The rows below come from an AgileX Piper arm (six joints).
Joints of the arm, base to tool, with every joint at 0 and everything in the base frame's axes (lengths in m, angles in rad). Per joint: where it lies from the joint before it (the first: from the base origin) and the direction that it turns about. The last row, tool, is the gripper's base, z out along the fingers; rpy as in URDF.
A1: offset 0 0 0.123 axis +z
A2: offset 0 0 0 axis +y
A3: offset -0.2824 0 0.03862 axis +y
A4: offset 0.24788 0 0.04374 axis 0.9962 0 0.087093
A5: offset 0 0 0 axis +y
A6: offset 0.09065 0 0.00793 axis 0.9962 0 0.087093
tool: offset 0 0 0 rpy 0 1.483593 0
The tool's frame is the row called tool.
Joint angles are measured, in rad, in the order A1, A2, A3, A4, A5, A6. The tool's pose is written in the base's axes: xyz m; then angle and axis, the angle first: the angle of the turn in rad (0 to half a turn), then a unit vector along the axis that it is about. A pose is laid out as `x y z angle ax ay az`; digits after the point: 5 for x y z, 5 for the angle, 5 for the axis.
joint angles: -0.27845 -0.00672 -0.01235 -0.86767 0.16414 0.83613
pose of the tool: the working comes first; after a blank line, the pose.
Where each joint sits with the arm in this pose, in the base's axes (m; each line is computed from the numbers above, not from the rounded line before):
A1: 0.0000 0.0000 0.1230
A2: 0.0000 0.0000 0.1230
A3: -0.2718 0.0777 0.1597
A4: -0.0343 0.0098 0.2082
A5: -0.0343 0.0098 0.2082
A6: 0.0494 -0.0259 0.2081
the tool: 0.0494 -0.0259 0.2081

0.04941 -0.02592 0.20815 1.61638 0.18402 0.96070 -0.20781
